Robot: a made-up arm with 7 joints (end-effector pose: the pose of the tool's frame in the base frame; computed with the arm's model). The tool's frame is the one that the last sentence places.
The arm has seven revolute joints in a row. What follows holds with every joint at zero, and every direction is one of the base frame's. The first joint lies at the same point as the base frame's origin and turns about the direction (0, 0.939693, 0.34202), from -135.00 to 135.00 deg. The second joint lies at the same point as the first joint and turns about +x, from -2.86 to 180.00 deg. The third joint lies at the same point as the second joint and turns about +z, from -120.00 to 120.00 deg. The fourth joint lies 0.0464 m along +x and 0.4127 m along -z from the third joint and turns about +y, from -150.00 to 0.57 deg. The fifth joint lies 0.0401 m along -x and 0.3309 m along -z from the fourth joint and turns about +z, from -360.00 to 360.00 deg. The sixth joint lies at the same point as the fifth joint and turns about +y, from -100.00 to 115.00 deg. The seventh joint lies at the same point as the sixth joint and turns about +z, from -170.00 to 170.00 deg. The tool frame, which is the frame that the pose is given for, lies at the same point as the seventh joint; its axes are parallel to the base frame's.
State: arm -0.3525 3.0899 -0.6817 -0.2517 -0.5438 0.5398 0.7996
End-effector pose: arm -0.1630 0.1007 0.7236 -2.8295 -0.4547 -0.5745
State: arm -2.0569 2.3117 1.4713 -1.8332 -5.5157 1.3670 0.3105
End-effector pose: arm -0.4469 0.2494 -0.1155 -0.1421 2.1562 -0.5036
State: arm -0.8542 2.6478 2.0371 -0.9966 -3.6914 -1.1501 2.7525
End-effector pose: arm -0.5555 0.1665 0.3836 1.3623 -2.0643 1.9366
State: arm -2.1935 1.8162 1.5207 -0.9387 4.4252 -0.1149 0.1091
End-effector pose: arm -0.1884 0.6670 0.1178 1.5901 -1.2267 2.0496
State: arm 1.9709 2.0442 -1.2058 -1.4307 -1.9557 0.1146 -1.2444
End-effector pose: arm -0.3088 0.5092 0.1724 1.4469 0.9072 1.2163
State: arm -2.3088 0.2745 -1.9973 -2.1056 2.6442 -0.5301 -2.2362
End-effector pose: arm 0.2857 -0.3410 -0.0568 -0.2119 1.3943 2.5681
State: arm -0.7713 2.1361 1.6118 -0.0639 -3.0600 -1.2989 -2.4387
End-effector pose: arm -0.1310 0.6331 0.3721 -0.5858 -1.4289 1.9694
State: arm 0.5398 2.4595 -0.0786 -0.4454 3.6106 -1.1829 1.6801
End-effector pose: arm 0.3178 0.5131 0.4358 1.3056 1.8042 -0.2889
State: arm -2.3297 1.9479 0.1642 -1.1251 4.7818 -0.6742 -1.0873
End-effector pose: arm -0.2733 0.4905 0.3768 2.8900 1.0561 0.3162
